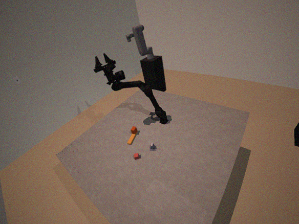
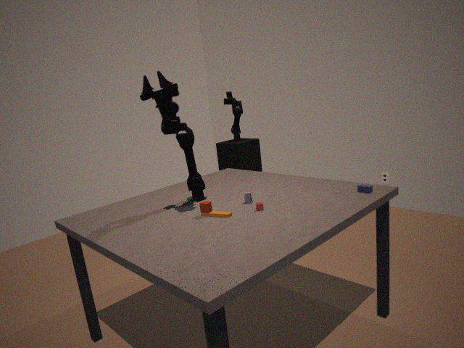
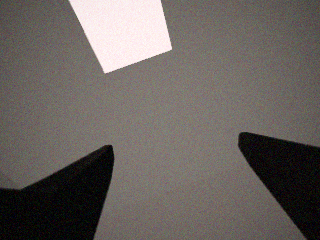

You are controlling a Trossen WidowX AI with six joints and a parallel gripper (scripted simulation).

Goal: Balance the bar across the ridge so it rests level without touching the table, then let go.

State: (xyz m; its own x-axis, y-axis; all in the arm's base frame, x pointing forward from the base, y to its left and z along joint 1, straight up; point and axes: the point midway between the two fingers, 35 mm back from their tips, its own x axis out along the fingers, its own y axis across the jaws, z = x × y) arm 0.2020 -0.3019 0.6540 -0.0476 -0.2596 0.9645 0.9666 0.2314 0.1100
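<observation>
Now: the red cube 230 mm ahead of my gripper tip, 350 mm to the left of it and 670 mm below it. From my gripper tip the other things lie so: blue block (540 mm ahead, 810 mm to the left, 670 mm below).
</observation>
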